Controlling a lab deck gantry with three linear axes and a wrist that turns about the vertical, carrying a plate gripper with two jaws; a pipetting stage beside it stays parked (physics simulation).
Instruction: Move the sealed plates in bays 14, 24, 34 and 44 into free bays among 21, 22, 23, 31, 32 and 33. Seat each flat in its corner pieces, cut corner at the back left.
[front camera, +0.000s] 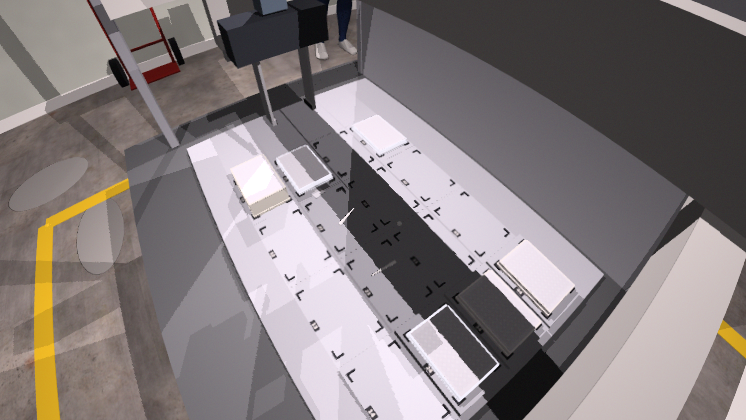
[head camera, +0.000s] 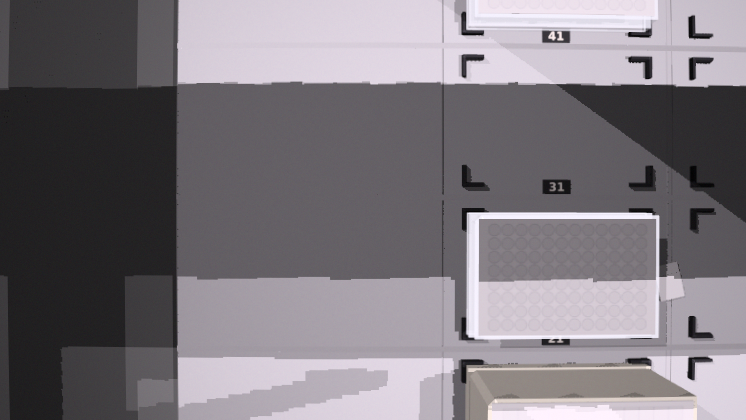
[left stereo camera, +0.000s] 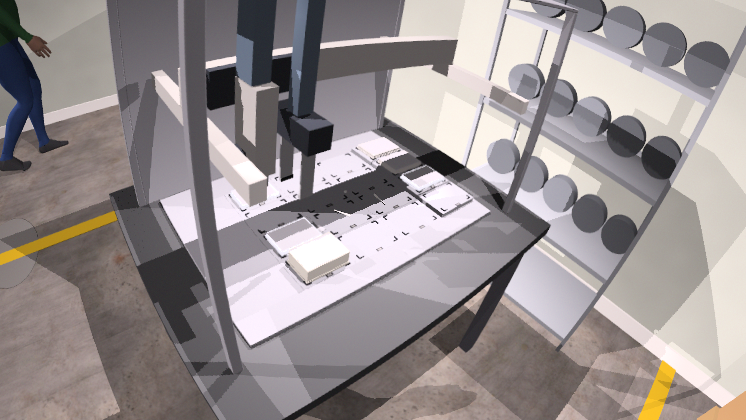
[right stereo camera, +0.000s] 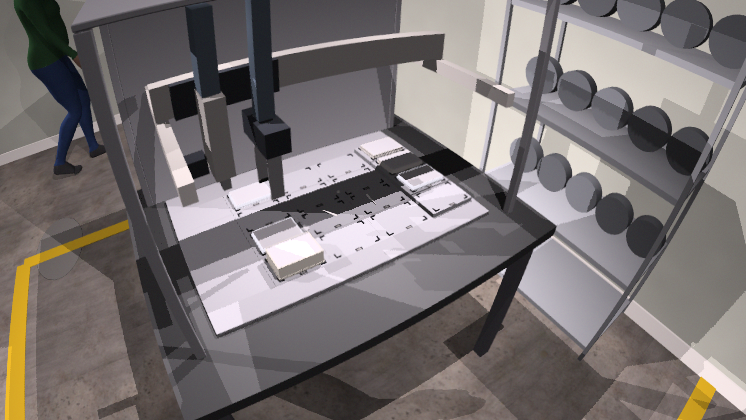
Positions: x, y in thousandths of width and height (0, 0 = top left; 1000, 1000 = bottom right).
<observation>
In view: the gripper (front camera: 391, 268), a tall cream box (front camera: 353, 454), a small card (head camera: 899, 677), a bay 14 (right stereo camera: 588, 470), a bay 31 (front camera: 464, 368) and a bay 34 (front camera: 719, 796).
The tall cream box also shows in the left stereo camera view (left stereo camera: 432, 608) and in the right stereo camera view (right stereo camera: 399, 606). The gripper also shows in the left stereo camera view (left stereo camera: 396, 446) and in the right stereo camera view (right stereo camera: 364, 449). The bay 14 is seen too in the left stereo camera view (left stereo camera: 597, 468).
</observation>
